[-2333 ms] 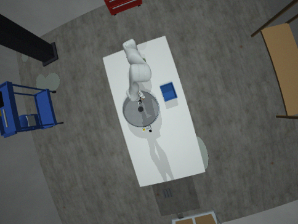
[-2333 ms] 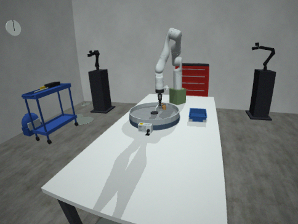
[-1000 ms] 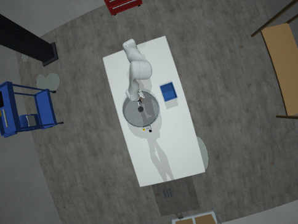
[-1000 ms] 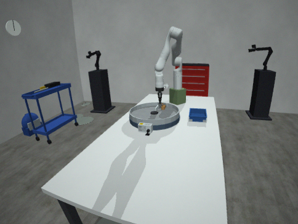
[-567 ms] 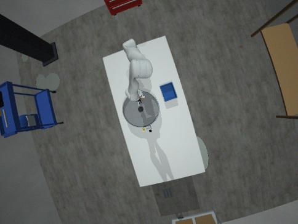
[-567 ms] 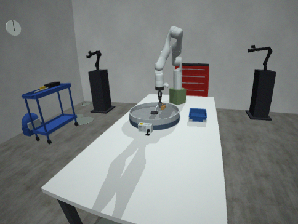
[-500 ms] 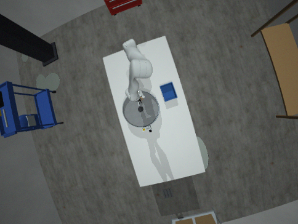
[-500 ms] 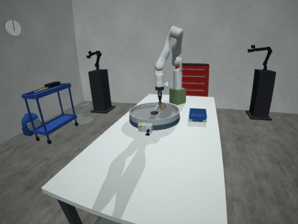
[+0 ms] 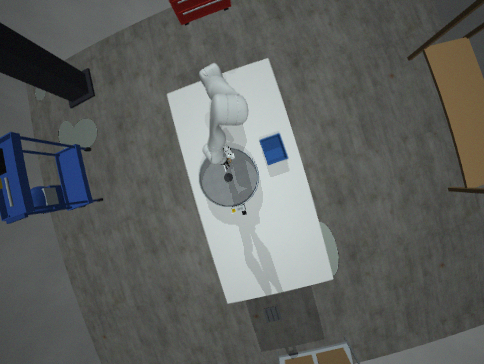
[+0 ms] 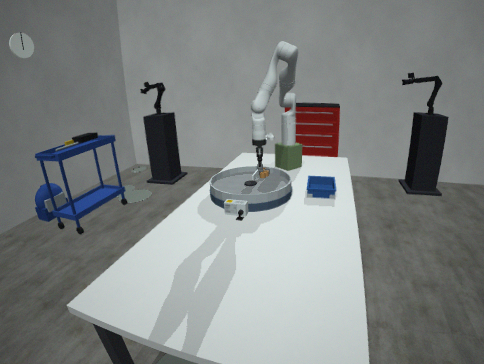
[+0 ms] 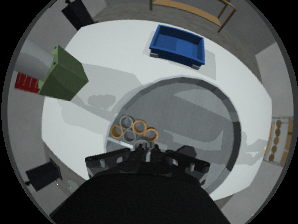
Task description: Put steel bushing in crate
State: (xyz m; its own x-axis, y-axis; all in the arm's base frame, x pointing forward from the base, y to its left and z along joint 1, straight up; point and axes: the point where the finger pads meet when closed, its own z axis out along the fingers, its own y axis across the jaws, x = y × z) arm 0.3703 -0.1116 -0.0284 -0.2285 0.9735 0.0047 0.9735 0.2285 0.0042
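The blue crate lies 34 cm to the left of my hand, 11 cm below it and 2 cm ahead of it. Round my hand: round grey turning table 11 cm ahead, 8 cm below, 3 cm to the right.
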